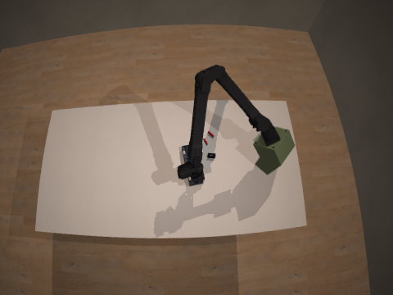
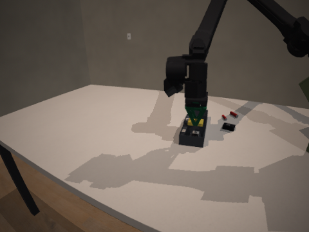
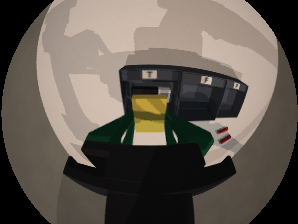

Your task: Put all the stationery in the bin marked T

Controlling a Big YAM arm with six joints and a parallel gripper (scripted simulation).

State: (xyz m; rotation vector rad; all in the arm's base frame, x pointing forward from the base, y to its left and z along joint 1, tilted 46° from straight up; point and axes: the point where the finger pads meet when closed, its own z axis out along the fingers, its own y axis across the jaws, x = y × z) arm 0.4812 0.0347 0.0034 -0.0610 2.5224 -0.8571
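My gripper is now 6 cm above the black item and 1 cm to the left of it. From my hand the other things lie so: three joined bins 8 cm to the right, 5 cm below; yellow block right at my hand.
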